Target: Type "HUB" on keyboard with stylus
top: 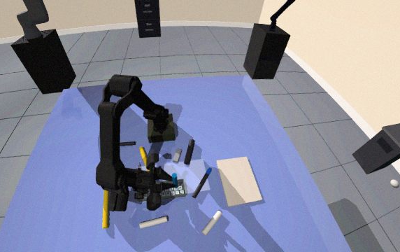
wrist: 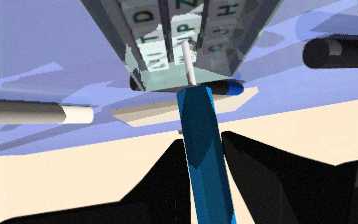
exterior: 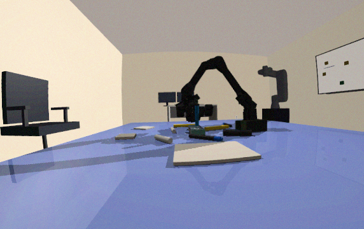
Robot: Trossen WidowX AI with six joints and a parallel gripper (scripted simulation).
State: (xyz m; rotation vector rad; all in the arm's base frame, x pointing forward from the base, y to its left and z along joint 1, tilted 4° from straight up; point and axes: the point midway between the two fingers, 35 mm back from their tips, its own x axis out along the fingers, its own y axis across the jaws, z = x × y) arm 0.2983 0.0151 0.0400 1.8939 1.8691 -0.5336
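Now: gripper tip 60 mm above the U key. From my gripper tip the other things lie so: stylus 10 mm below; H key 50 mm below, 30 mm to the right, 20 mm behind; yellow cylinder 130 mm behind, 110 mm to the right, 60 mm below.
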